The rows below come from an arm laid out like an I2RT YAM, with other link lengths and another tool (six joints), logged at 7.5 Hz.
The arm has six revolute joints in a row. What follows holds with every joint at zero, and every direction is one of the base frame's. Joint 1 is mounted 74.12 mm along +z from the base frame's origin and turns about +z. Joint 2 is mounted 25 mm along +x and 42.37 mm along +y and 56.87 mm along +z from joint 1 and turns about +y. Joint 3 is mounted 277.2 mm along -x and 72.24 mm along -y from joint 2 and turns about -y. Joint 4 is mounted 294 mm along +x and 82.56 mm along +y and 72 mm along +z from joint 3 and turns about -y. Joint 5 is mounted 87.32 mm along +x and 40 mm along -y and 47.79 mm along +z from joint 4 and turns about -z. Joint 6 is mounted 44.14 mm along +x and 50.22 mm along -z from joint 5 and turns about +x. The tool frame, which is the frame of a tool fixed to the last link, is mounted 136 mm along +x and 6 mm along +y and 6 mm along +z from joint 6; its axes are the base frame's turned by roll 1.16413, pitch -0.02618 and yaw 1.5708 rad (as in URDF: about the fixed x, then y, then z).
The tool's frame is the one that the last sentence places.
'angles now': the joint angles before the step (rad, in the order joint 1, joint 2, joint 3, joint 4, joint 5, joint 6). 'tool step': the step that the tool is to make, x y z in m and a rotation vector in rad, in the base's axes. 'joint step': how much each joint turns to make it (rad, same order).
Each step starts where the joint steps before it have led.
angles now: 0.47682, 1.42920, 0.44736, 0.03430, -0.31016, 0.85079
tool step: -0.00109, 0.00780, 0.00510, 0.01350, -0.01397, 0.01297
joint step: 0.02040, -0.00814, 0.00093, 0.01253, 0.00006, 0.00964
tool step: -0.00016, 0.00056, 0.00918, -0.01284, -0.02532, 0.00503
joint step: 0.01200, -0.04019, 0.00270, -0.02957, 0.02288, -0.00908
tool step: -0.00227, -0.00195, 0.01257, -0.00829, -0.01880, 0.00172
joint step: 0.00538, -0.06252, 0.00116, -0.05343, 0.01521, -0.00753
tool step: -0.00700, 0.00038, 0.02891, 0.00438, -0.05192, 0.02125
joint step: 0.01689, -0.13210, -0.00096, -0.08870, 0.01430, -0.01808
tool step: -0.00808, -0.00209, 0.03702, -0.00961, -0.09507, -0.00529
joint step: 0.04396, -0.17130, -0.00213, -0.09408, 0.07608, -0.00359
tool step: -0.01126, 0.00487, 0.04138, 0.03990, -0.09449, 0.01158
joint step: 0.05114, -0.15636, 0.00490, -0.05893, 0.04307, 0.01135
